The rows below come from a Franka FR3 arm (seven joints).
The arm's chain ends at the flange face. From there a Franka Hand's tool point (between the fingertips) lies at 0.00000 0.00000 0.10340 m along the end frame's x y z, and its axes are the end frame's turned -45 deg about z.
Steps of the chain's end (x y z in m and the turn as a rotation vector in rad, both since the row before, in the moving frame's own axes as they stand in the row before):
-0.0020, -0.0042, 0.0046, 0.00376, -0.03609, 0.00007
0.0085, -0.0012, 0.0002, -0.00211, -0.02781, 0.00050
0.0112, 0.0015, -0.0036, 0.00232, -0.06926, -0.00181
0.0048, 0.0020, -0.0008, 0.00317, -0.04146, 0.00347
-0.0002, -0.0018, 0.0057, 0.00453, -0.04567, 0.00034
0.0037, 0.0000, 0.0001, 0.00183, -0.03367, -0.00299
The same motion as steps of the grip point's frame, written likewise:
-0.0008, -0.0073, 0.0045, 0.02818, -0.02286, 0.00007
0.0047, 0.0033, 0.0002, 0.01817, -0.02116, 0.00050
0.0020, 0.0038, -0.0038, 0.05061, -0.04733, -0.00181
-0.0008, 0.0015, -0.0009, 0.03156, -0.02708, 0.00347
-0.0019, -0.0051, 0.0056, 0.03550, -0.02909, 0.00034
0.0003, 0.0000, 0.0000, 0.02510, -0.02251, -0.00299

